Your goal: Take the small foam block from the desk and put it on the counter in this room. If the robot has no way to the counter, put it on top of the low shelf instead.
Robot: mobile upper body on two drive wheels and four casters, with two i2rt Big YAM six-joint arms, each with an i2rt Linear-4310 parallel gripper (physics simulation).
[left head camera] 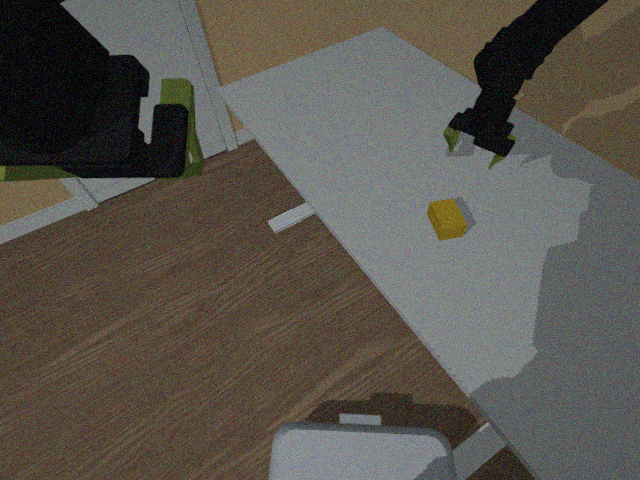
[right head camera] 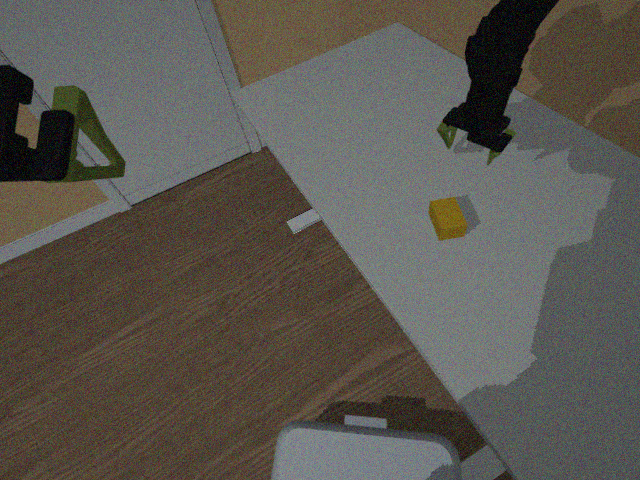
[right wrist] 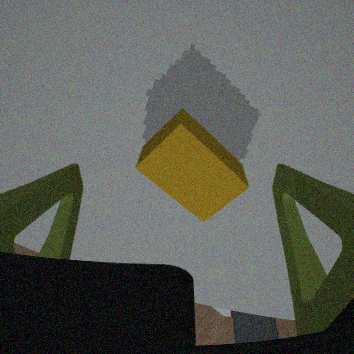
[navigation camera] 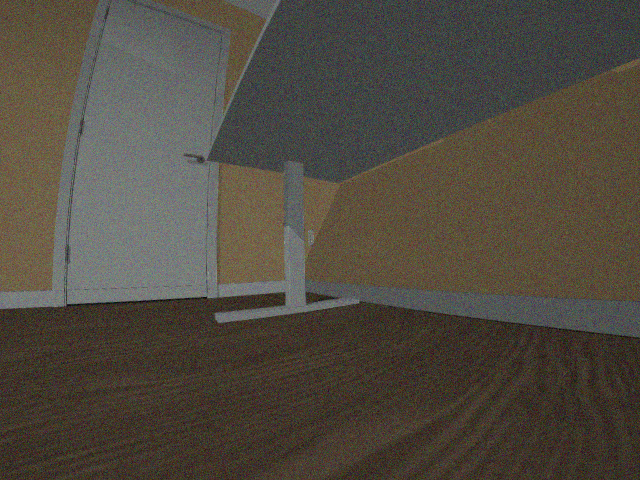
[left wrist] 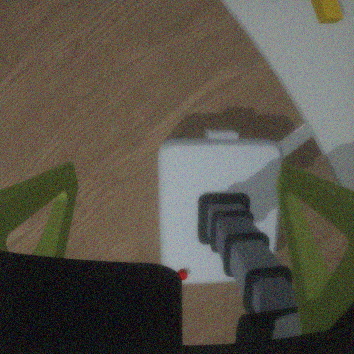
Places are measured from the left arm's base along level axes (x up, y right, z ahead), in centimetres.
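Where they show: left gripper, fingertip midpoint: [left head camera: 146,167] [right head camera: 75,171] [left wrist: 176,173]; right gripper, fingertip midpoint: [left head camera: 470,158] [right head camera: 468,155] [right wrist: 177,174].
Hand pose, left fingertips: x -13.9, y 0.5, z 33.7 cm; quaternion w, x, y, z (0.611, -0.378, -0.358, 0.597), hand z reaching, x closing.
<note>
Things, the pixels of their centre, and the offset from my left fingertips. "spot": a spot on its surface instead. Level surfaces: height alone.
- small foam block, body centre: [right wrist: 193,165] [right head camera: 447,218] [left head camera: 446,219] [left wrist: 325,5] dx -52.9, dy +42.3, dz +37.5 cm
- light grey desk, its level: dx -55.1 cm
- desk's leg, surface spot: [navigation camera: 294,258] spot: dx -103.1, dy +8.6, dz +108.0 cm
- wooden floor, its level: dx -127.1 cm
The small foam block [left head camera: 447,219] [right head camera: 448,218] [left wrist: 328,10] [right wrist: 194,170] is yellow and lies on the light grey desk [left head camera: 361,155] [right head camera: 372,155] [right wrist: 60,60]. My right gripper [left head camera: 471,156] [right head camera: 469,153] [right wrist: 177,174] is open and empty. It hangs above the desk, behind the block in the head views; in the right wrist view the block shows between and beyond the fingertips, turned at a slant to them. My left gripper [left wrist: 176,173] is open and empty, high over the robot's base, at the upper left of the head views. Neither the counter nor the low shelf shows.
The robot's white base [left head camera: 356,454] [right head camera: 361,454] [left wrist: 185,170] stands beside the desk's edge. A white door [navigation camera: 144,155] is in the tan wall [navigation camera: 491,206]. The desk's leg [navigation camera: 294,258] has a long foot on the wooden floor [navigation camera: 310,403].
</note>
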